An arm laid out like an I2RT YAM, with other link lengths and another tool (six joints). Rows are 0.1 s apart.
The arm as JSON. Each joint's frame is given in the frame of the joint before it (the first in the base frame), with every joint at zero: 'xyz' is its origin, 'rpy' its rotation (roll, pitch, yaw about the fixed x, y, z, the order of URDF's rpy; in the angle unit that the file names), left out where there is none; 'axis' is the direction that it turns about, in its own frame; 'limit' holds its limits. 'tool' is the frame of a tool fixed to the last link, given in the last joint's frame.
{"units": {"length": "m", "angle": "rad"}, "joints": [
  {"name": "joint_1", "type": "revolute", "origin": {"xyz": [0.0, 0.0, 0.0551]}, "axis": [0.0, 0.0, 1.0], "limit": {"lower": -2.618, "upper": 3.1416}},
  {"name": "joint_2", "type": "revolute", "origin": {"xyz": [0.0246, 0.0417, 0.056]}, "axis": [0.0, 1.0, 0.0], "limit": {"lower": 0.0, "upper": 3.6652}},
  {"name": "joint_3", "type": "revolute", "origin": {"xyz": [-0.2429, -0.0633, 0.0]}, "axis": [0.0, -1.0, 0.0], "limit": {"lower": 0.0, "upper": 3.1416}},
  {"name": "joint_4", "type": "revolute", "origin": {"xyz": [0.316, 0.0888, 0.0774]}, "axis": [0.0, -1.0, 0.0], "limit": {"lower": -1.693, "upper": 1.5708}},
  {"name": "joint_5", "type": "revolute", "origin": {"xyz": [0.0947, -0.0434, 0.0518]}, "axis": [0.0, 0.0, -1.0], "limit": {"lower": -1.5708, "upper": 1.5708}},
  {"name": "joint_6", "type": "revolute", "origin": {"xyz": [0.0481, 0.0, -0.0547]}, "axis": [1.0, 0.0, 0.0], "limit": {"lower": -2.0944, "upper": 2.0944}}
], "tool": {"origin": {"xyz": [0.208, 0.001, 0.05], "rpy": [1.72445, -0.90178, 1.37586]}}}
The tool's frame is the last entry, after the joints.
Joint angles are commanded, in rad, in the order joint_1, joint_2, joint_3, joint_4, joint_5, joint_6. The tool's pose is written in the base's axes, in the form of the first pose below.
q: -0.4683, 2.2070, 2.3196, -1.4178, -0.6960, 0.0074
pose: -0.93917 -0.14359 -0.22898 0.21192 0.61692 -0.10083 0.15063
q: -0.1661, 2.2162, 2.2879, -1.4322, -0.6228, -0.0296
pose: -0.91755 -0.28960 -0.16237 0.21878 0.61011 0.07536 0.12017
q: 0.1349, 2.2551, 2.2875, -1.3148, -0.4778, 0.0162
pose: -0.88679 -0.40713 -0.14093 0.16732 0.60346 0.22493 0.09158
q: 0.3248, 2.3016, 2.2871, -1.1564, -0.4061, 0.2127
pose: -0.88509 -0.40887 -0.15326 0.16107 0.60386 0.32591 0.07534
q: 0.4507, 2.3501, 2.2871, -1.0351, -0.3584, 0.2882
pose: -0.87212 -0.43077 -0.17120 0.15663 0.59530 0.40053 0.05990
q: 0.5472, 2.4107, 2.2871, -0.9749, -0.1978, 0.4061
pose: -0.89338 -0.40545 -0.16281 0.10480 0.59126 0.42541 0.01961
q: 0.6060, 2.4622, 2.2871, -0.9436, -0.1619, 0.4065
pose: -0.88636 -0.42734 -0.15304 0.09123 0.57386 0.45422 -0.01142
